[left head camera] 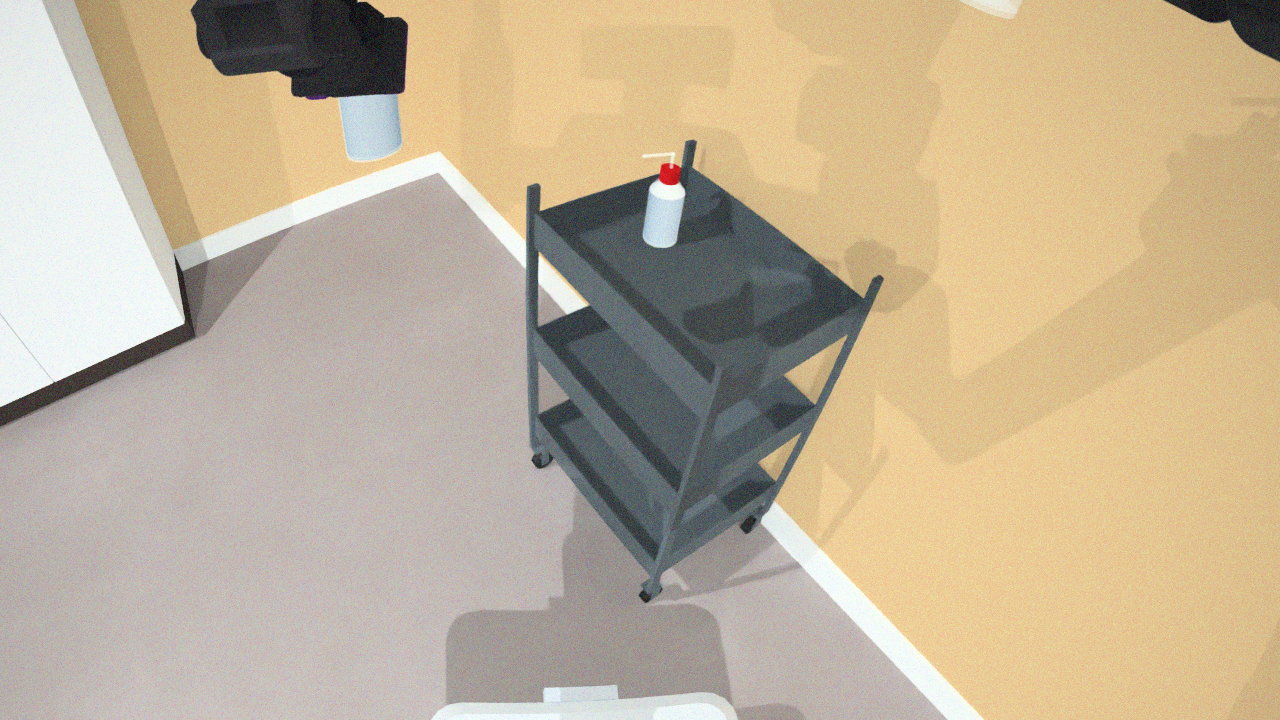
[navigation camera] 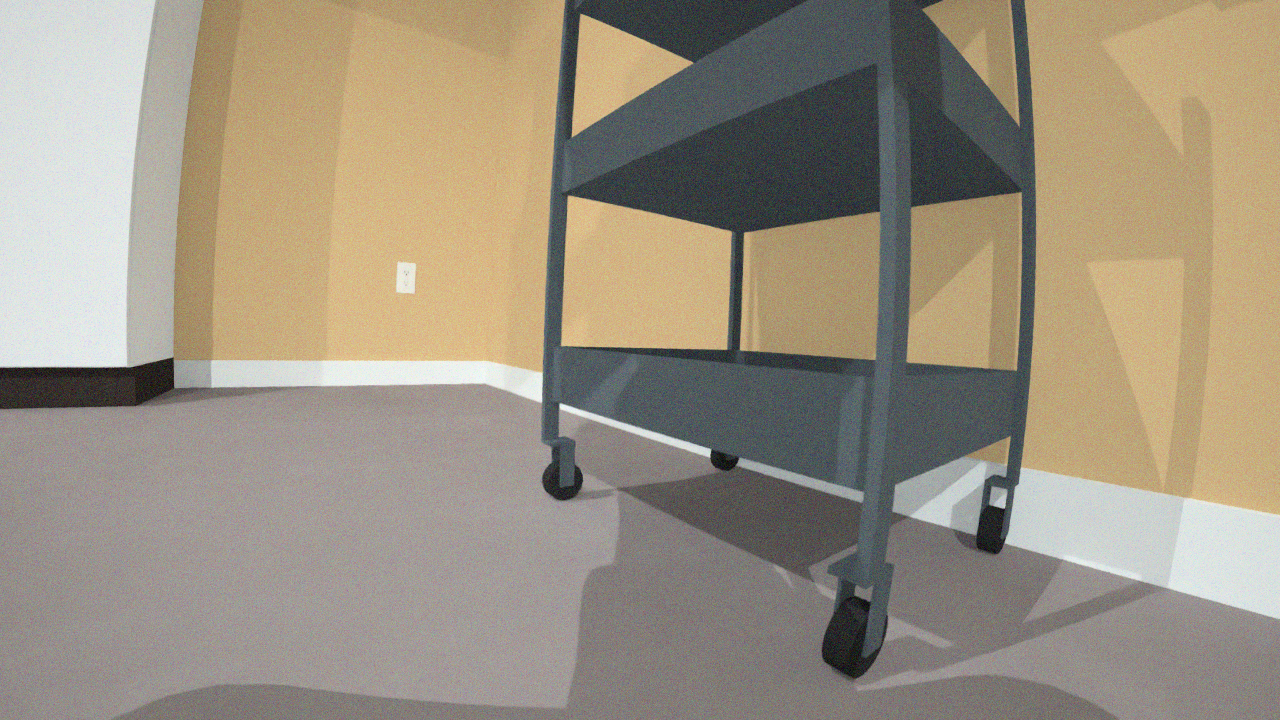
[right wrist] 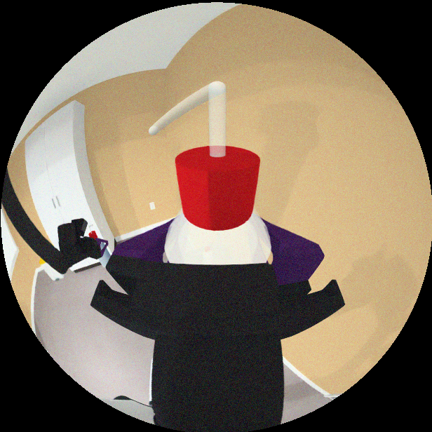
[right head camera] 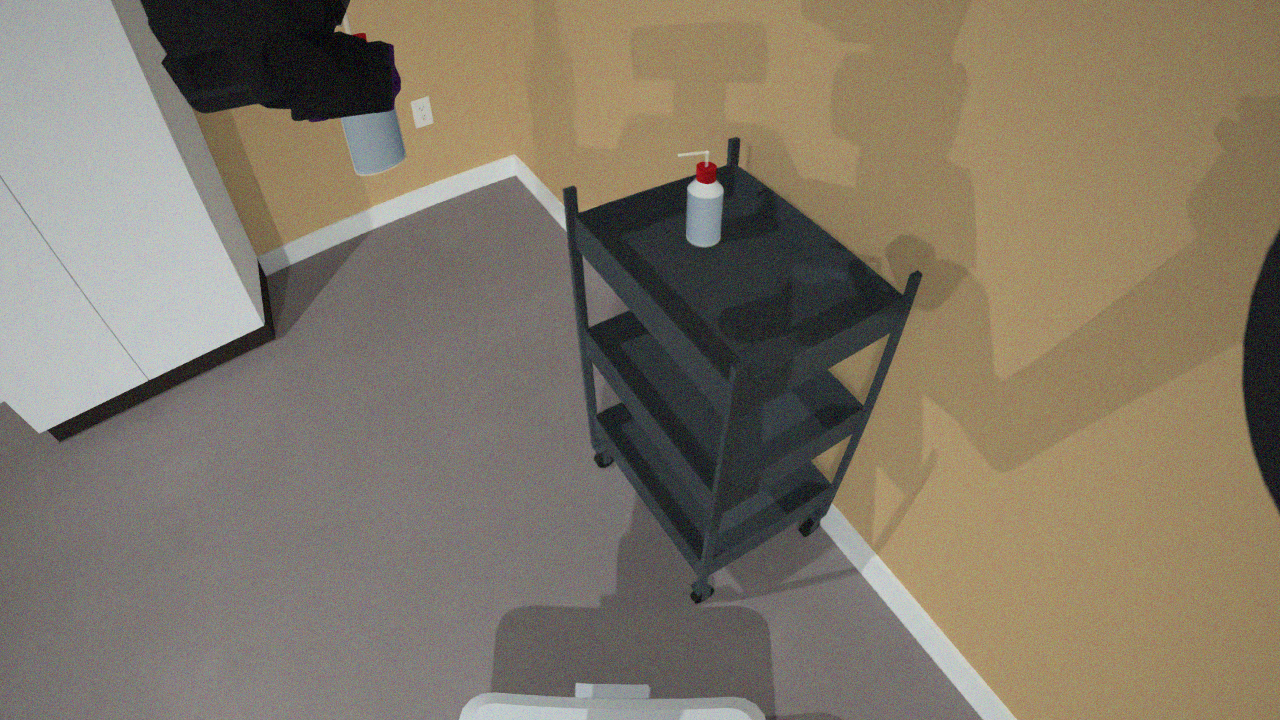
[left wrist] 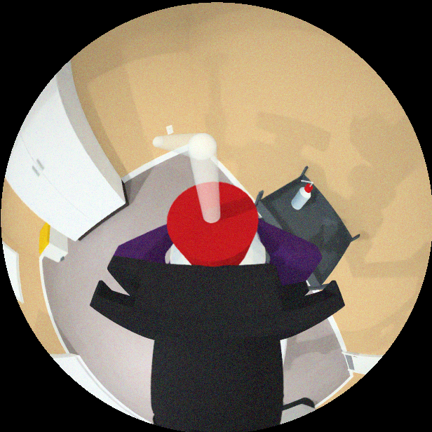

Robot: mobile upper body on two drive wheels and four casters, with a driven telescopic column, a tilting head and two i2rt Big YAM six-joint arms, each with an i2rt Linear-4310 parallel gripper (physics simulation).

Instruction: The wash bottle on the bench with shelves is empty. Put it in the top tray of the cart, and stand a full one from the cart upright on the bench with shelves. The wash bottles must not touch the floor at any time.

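Frame: origin at the left arm's base, x right, y ahead, z up, level; metres.
Where they show: left gripper, fingertip midpoint: (left head camera: 375, 68) (right head camera: 377, 87).
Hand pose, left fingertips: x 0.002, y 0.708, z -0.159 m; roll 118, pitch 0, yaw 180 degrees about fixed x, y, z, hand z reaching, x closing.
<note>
Each offset is from my left fingertips to the top centre of the thing.
A wash bottle @(dx +0.372, dy +0.286, dz -0.260 m) (left head camera: 662, 214) (right head camera: 704, 214) (left wrist: 300, 198) with a red cap and angled spout stands upright in the top tray of the grey three-tier cart (left head camera: 617, 295) (right head camera: 662, 311) (navigation camera: 895, 268). My left gripper (left head camera: 369, 89) (right head camera: 369, 109) (left wrist: 217, 218) is shut on a second wash bottle @(dx -0.006, dy -0.030, dz +0.102 m) (left wrist: 212, 207) (left head camera: 372, 132) (right head camera: 376, 145), held in the air left of the cart in the head views. My right gripper (right wrist: 217, 218) is shut on a third wash bottle (right wrist: 217, 192), spout up. Its fill level cannot be told. The bench with shelves does not show.
A tall white cabinet (left head camera: 80, 223) (right head camera: 116, 223) (left wrist: 70, 155) (right wrist: 55, 170) (navigation camera: 71, 179) stands left of the cart. The cart is close to the tan wall (left head camera: 1074, 223) on its right. A yellow and white box (left wrist: 57, 245) is beside the cabinet in the left wrist view.
</note>
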